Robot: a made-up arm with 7 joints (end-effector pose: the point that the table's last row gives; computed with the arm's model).
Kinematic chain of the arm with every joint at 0, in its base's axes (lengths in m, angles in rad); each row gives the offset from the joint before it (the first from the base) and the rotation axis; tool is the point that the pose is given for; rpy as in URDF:
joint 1: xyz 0 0 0.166 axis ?
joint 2: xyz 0 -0.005 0.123 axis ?
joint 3: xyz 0 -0.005 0.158 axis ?
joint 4: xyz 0 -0.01 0.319 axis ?
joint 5: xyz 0 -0.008 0.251 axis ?
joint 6: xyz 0 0 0.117 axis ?
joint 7: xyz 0 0 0.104 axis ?
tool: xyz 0 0 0 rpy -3.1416 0 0
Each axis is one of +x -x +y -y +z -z.
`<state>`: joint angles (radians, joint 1 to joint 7).
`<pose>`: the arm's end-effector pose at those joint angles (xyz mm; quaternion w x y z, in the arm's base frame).
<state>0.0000 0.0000 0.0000 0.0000 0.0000 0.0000 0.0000</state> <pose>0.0 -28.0 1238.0 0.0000 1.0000 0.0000 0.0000</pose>
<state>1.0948 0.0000 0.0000 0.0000 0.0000 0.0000 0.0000</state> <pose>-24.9 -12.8 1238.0 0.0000 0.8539 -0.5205 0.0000</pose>
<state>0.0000 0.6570 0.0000 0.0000 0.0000 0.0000 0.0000</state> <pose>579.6 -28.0 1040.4 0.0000 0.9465 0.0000 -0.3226</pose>
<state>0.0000 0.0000 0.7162 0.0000 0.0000 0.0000 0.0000</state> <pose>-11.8 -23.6 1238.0 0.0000 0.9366 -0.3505 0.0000</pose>
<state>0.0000 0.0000 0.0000 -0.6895 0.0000 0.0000 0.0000</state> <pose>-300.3 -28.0 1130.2 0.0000 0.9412 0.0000 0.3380</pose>
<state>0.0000 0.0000 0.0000 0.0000 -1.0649 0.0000 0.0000</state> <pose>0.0 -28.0 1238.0 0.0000 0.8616 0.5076 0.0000</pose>
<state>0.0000 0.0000 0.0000 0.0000 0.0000 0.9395 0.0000</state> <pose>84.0 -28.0 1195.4 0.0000 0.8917 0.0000 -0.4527</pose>
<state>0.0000 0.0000 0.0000 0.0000 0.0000 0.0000 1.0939</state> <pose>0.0 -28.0 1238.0 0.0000 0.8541 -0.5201 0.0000</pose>
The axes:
joint 1: -z
joint 2: +y
joint 3: -z
joint 4: +y
joint 5: -z
joint 6: +y
joint 7: -z

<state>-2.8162 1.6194 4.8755 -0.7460 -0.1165 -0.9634 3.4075</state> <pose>-579.6 577.8 283.0 0.6765 0.6900 -0.2451 -0.0787</pose>
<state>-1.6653 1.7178 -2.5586 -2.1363 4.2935 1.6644 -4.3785</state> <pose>206.4 239.3 63.0 0.1493 -0.9092 -0.2540 0.2941</pose>
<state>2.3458 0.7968 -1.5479 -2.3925 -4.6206 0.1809 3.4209</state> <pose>-315.7 149.0 359.9 0.6536 0.3743 -0.2134 0.6222</pose>
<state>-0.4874 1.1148 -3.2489 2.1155 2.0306 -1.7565 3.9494</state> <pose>153.7 -46.0 640.6 0.5455 -0.4248 0.2116 0.6908</pose>
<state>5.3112 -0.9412 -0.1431 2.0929 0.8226 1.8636 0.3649</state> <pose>27.8 -71.2 653.9 0.4795 0.2046 -0.3804 -0.7639</pose>
